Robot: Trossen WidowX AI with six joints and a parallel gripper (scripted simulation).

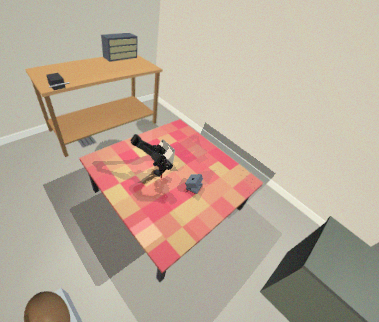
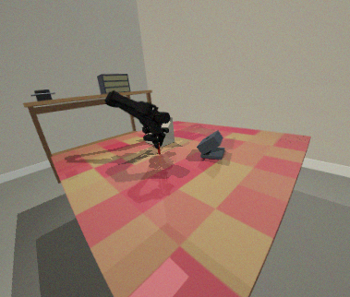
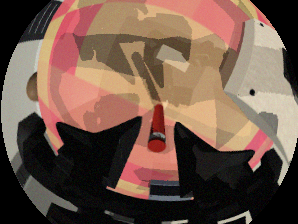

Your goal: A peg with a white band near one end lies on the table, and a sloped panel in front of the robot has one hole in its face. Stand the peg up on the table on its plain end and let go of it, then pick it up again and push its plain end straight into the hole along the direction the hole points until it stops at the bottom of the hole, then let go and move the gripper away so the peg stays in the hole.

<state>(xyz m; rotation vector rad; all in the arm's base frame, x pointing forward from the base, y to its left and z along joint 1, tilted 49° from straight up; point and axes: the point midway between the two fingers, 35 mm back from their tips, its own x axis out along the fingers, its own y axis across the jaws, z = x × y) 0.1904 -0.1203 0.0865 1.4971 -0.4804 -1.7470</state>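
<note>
Right now my gripper tip is 25 cm short of the grey-blue sloped panel, 17 cm to the right of it and 3 cm below it. From my gripper tip the other things lie so: red peg (2 cm above).
</note>
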